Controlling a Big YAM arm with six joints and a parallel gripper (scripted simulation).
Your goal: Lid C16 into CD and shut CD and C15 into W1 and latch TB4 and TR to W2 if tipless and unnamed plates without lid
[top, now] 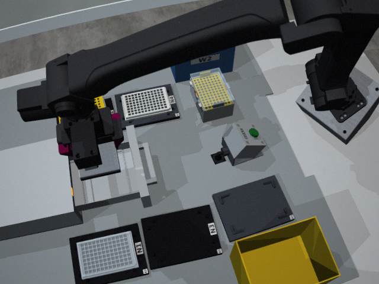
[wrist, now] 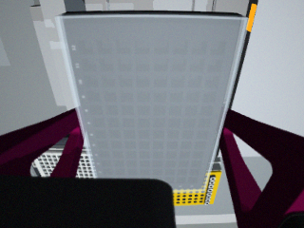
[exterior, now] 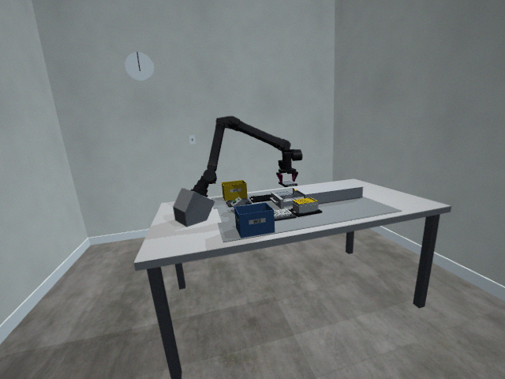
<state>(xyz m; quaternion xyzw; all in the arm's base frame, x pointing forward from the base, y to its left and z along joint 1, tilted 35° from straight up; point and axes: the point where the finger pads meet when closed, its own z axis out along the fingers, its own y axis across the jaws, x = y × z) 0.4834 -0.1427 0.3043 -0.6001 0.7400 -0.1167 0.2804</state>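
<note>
Now: hand 120 mm above the cooler drawer, 40 mm short of it and 10 mm to the left of it. Also, from my hand: plate lid: right at my hand; black plate: right at my hand; cooler CD: 160 mm ahead, 120 mm below, 30 mm to the right.
</note>
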